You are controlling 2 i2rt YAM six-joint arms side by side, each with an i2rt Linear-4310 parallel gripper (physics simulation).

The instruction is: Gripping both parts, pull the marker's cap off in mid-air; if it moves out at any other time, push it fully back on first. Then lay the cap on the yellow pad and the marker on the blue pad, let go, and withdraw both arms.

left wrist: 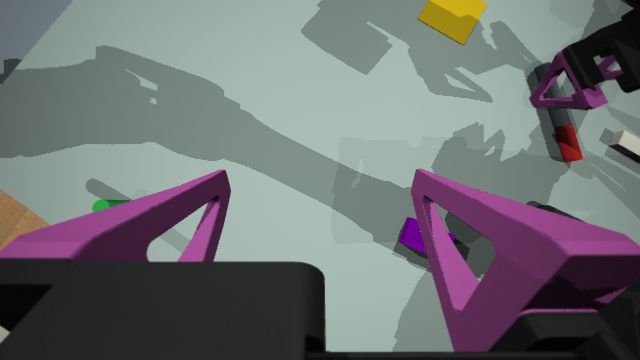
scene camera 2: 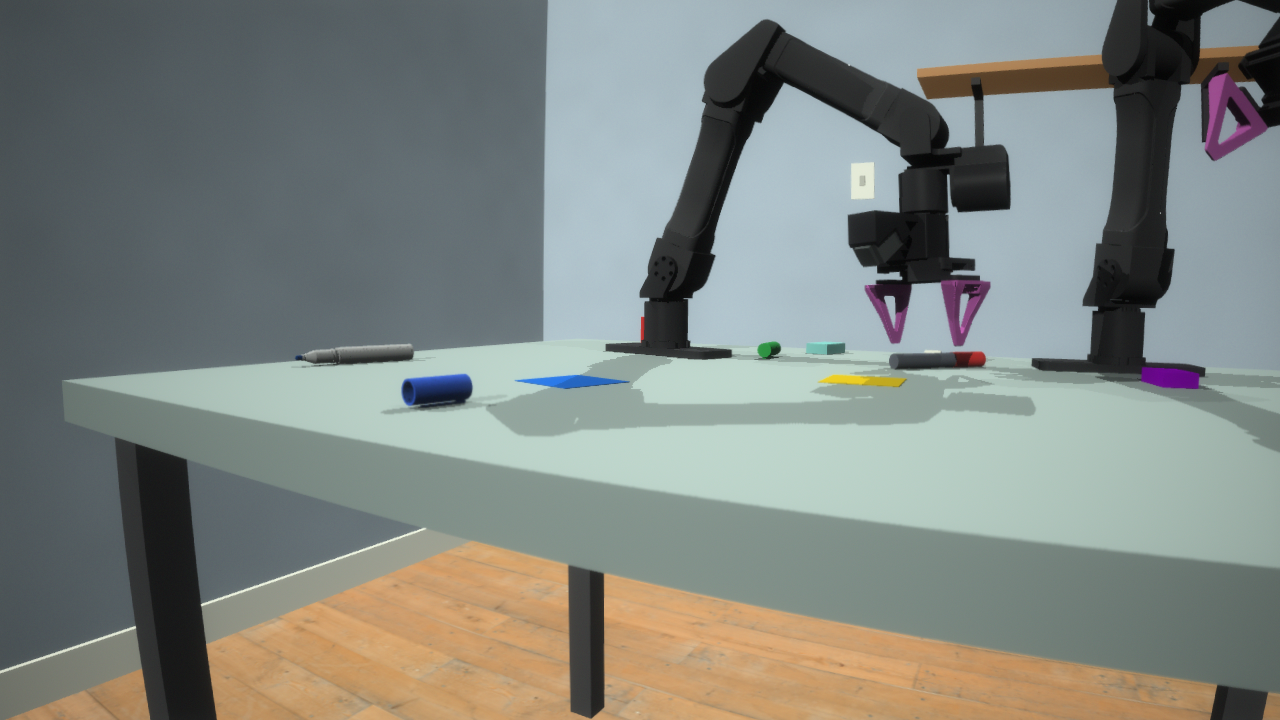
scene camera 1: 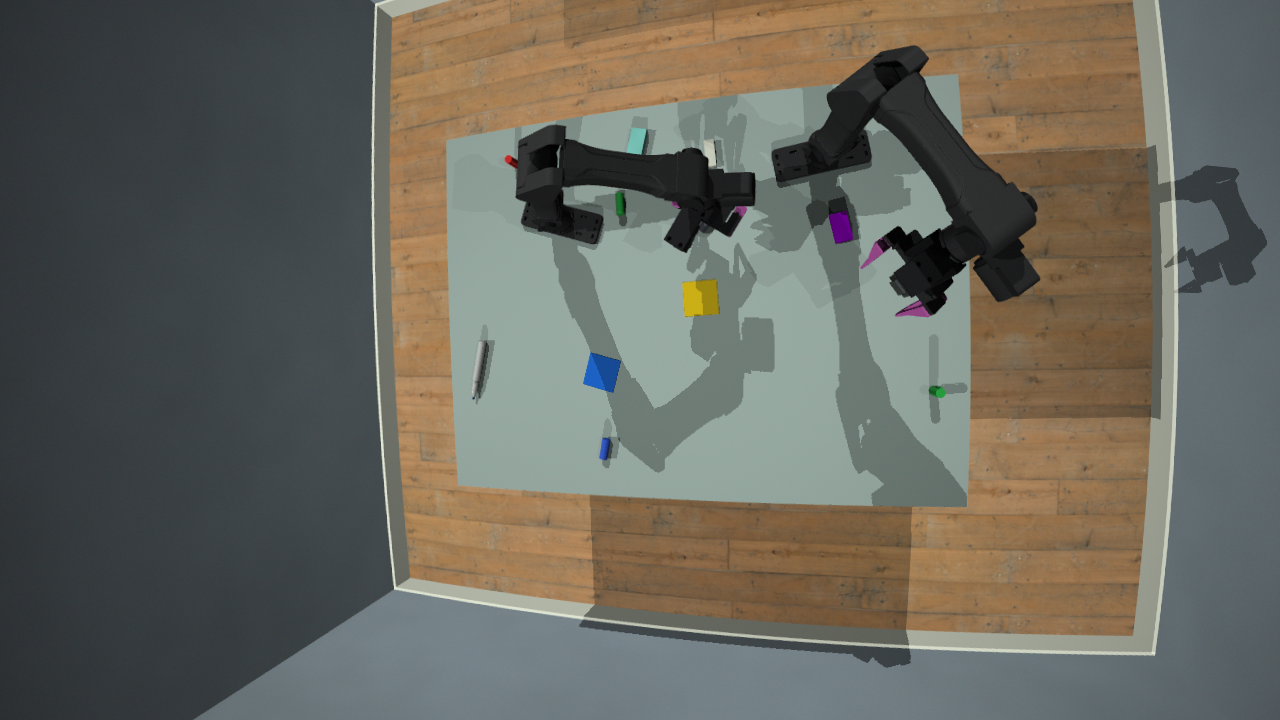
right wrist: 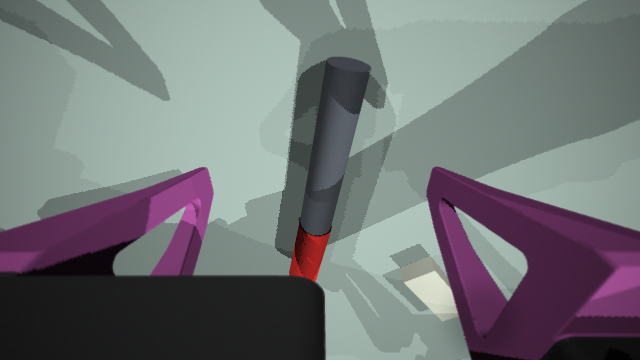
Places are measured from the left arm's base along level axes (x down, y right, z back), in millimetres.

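Pixels of known places: left gripper, fingertip midpoint: (left wrist: 320,179) (scene camera 2: 1256,147) (scene camera 1: 879,290); right gripper, fingertip midpoint: (left wrist: 563,89) (scene camera 2: 925,344) (right wrist: 320,179); left arm's base, origin of the base link: (scene camera 2: 1115,370) (scene camera 1: 820,156); right arm's base, origin of the base link: (scene camera 2: 665,353) (scene camera 1: 562,220).
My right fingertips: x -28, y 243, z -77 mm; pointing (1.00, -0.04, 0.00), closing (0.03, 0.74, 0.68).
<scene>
Ahead of a thing's pixels: the offset from my right fingertips to its top centre.
The marker has a dark grey body @(dx +10, dy -16, dz +18 mm) (scene camera 2: 921,360) (left wrist: 561,116) (right wrist: 332,145) with a red cap @(dx +10, dy -53, dz +47 mm) (scene camera 2: 969,359) (left wrist: 569,143) (right wrist: 311,250) on one end. It lies on the table; in scene camera 1 the right arm hides it. My right gripper (scene camera 2: 927,343) (right wrist: 320,179) is open, pointing down above the marker, with the body between and below its spread fingertips in its wrist view. My left gripper (scene camera 1: 879,291) (left wrist: 320,179) is open and empty, high above the table at the right. The yellow pad @(dx +28, dy +65, dz -168 mm) (scene camera 1: 700,298) (scene camera 2: 861,381) (left wrist: 452,20) and blue pad @(dx +28, dy +322, dz -291 mm) (scene camera 1: 601,372) (scene camera 2: 572,382) lie flat, bearing nothing.
A silver pen @(dx +9, dy +640, dz -233 mm) (scene camera 1: 479,367) (scene camera 2: 366,354) lies at the left, a blue tube @(dx +8, dy +344, dz -466 mm) (scene camera 1: 605,448) (scene camera 2: 436,389) near the blue pad. A purple block @(dx +13, dy -252, dz -82 mm) (scene camera 1: 840,226) (scene camera 2: 1169,377) lies near the left arm's base. Green cylinders @(dx -20, dy -378, dz -447 mm) (scene camera 1: 937,391) @(dx +8, dy +203, dz +78 mm) (scene camera 1: 620,203), a teal block @(dx +13, dy +139, dz +209 mm) (scene camera 1: 637,140) and a cream block @(dx +16, dy -16, dz +139 mm) (scene camera 1: 710,152) (right wrist: 430,295) also lie there.
</scene>
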